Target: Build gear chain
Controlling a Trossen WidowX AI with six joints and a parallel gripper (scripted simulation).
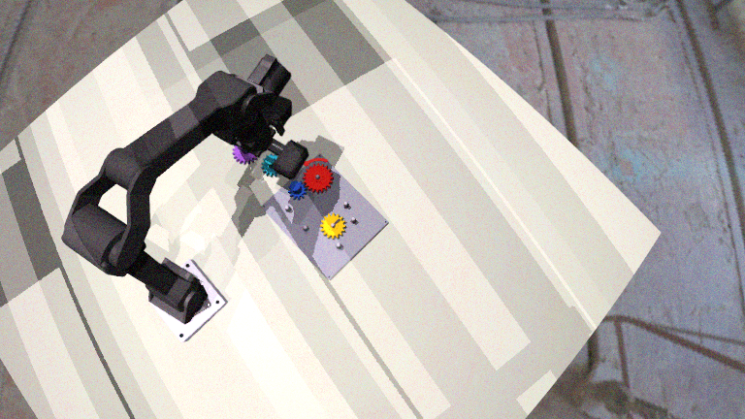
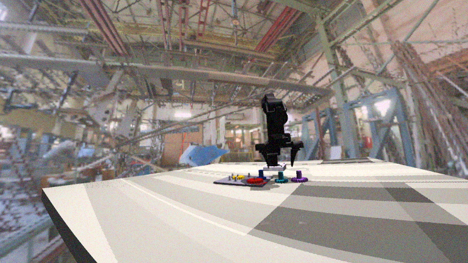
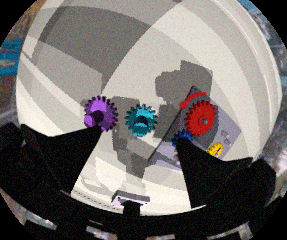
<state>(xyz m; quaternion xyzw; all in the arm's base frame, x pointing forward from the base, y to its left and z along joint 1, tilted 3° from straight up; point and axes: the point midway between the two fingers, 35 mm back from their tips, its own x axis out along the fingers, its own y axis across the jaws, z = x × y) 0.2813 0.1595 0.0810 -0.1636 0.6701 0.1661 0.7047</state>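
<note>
The teal gear is 40 mm below my gripper tip. From my gripper tip the other things lie so: red gear 70 mm ahead, 80 mm to the right, 40 mm below; purple gear 40 mm behind, 60 mm to the left, 40 mm below; blue gear 20 mm ahead, 80 mm to the right, 30 mm below.
</note>
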